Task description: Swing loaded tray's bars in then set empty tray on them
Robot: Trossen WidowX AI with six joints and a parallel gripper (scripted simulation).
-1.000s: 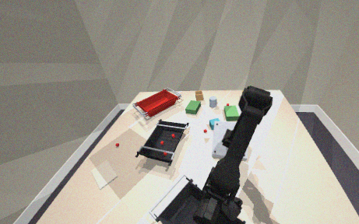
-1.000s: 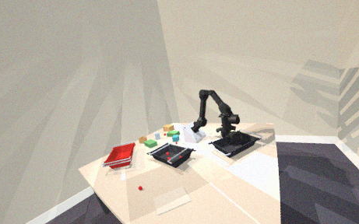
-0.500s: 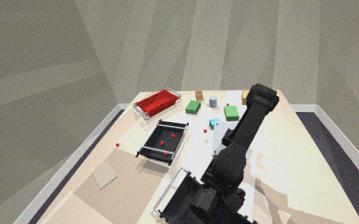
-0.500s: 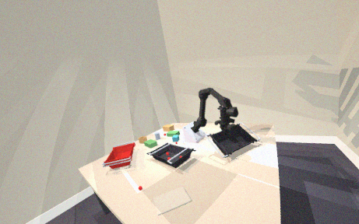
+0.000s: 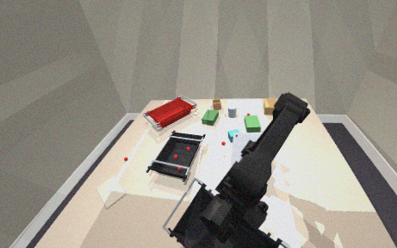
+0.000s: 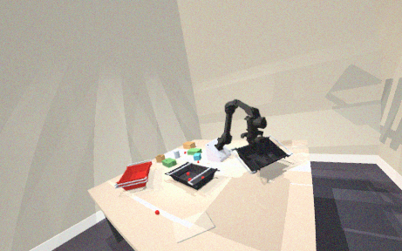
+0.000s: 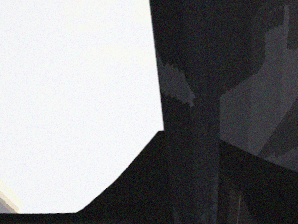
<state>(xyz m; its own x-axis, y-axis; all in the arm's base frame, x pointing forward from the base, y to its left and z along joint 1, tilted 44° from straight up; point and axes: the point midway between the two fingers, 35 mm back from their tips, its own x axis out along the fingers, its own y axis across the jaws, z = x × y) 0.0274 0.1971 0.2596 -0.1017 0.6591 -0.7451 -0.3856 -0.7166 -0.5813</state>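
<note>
The black tray lies 80 mm to the left of my gripper tip, 30 mm ahead of it and 10 mm below it. The rest, counted from my gripper tip: grey cylinder 710 mm to the right, 150 mm ahead, 70 mm below; white sheet 590 mm ahead, 110 mm below, 20 mm to the left.
</note>
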